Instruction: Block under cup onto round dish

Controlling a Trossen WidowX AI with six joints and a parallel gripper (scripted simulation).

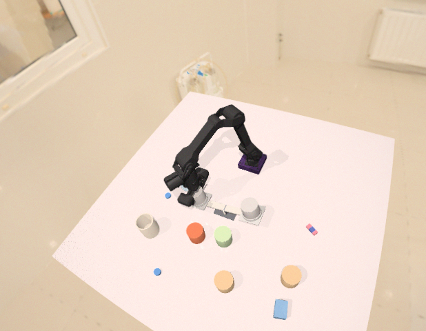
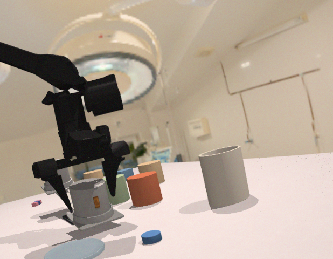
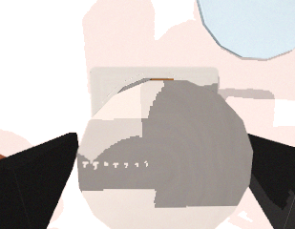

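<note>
Right now my gripper tip is 1 cm above the grey block. Also, from my gripper tip: green cylinder (17 cm to the left, 17 cm ahead, 1 cm below); then pale blue round dish (10 cm behind, 8 cm to the right, 5 cm below); then red cylinder (16 cm ahead, 6 cm to the left, 1 cm below).
</note>
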